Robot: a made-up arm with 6 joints. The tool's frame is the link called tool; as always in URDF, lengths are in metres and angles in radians. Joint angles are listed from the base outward.
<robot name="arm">
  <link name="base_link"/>
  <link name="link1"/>
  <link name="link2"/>
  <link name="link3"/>
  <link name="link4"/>
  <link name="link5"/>
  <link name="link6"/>
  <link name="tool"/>
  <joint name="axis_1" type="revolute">
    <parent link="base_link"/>
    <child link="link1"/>
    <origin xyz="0 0 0.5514" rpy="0 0 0"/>
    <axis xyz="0 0 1"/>
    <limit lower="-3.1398" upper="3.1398"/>
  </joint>
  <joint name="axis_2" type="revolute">
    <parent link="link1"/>
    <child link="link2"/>
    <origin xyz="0 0 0" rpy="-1.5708 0 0"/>
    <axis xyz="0 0 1"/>
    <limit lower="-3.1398" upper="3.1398"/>
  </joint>
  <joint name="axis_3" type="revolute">
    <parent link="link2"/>
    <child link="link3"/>
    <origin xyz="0 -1.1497 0" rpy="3.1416 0 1.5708"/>
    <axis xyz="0 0 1"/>
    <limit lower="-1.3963" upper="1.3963"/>
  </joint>
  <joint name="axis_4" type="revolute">
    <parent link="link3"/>
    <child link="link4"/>
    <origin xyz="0 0 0" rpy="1.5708 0 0"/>
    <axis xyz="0 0 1"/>
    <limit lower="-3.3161" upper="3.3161"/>
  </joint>
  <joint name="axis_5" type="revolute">
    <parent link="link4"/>
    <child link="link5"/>
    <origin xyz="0 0 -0.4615" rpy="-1.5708 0 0"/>
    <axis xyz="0 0 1"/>
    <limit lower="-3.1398" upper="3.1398"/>
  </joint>
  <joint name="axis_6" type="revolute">
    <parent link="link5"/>
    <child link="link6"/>
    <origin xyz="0 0 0.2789" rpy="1.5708 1.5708 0"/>
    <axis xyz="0 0 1"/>
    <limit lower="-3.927" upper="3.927"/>
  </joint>
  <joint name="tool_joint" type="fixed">
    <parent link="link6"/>
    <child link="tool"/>
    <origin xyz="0 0 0" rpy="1.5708 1.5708 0"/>
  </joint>
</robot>
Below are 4 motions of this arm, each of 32 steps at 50 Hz.
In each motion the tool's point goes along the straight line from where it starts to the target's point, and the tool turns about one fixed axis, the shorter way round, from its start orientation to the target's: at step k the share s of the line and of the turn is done. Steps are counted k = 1, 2, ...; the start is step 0. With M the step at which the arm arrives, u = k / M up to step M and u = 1 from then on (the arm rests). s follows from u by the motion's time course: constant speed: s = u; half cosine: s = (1 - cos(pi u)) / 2; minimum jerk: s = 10 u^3 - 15 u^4 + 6 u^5.
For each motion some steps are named. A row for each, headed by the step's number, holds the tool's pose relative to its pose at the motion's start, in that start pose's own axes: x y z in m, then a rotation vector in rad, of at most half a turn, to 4 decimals.
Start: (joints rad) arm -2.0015 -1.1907 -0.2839 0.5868 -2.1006 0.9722
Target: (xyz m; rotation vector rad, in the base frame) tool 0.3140 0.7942 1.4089 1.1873 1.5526 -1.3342
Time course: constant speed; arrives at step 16
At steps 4, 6, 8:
4: -0.0131 0.0302 0.0360 0.0221 0.0446 0.0737
6: -0.0196 0.0453 0.0540 0.0331 0.0670 0.1106
8: -0.0262 0.0604 0.0720 0.0441 0.0893 0.1474

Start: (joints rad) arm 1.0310 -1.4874 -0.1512 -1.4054 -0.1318 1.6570
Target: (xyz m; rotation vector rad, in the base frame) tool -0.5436 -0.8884 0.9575 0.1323 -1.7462 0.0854
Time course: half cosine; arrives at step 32
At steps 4, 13, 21, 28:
4: -0.0050 0.0004 0.0096 -0.0257 -0.0124 -0.0080
13: -0.0470 0.0036 0.0900 -0.2398 -0.1154 -0.0743
21: -0.0974 0.0076 0.1865 -0.4973 -0.2393 -0.1541
28: -0.1273 0.0099 0.2438 -0.6502 -0.3129 -0.2015

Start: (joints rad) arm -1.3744 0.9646 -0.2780 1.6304 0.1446 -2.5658
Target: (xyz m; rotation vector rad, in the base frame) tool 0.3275 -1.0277 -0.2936 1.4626 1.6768 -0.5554
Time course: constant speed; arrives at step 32
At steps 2, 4, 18, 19, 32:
2: 0.0631 -0.0334 -0.0214 -0.0539 0.0553 -0.0242
4: 0.1262 -0.0667 -0.0428 -0.1077 0.1106 -0.0484
18: 0.5678 -0.3003 -0.1927 -0.4848 0.4977 -0.2180
19: 0.5994 -0.3170 -0.2034 -0.5118 0.5253 -0.2301
32: 1.0095 -0.5339 -0.3426 -0.8619 0.8848 -0.3875

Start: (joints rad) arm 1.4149 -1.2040 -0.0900 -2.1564 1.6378 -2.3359
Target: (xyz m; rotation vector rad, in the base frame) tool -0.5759 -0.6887 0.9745 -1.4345 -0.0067 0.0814
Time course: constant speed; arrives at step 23
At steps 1, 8, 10, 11, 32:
1: -0.0094 0.0165 -0.0038 -0.0077 0.0094 -0.0142
8: -0.0749 0.1316 -0.0302 -0.0617 0.0751 -0.1136
10: -0.0936 0.1645 -0.0378 -0.0772 0.0938 -0.1420
11: -0.1030 0.1810 -0.0416 -0.0849 0.1032 -0.1562
32: -0.2153 0.3784 -0.0869 -0.1775 0.2158 -0.3266

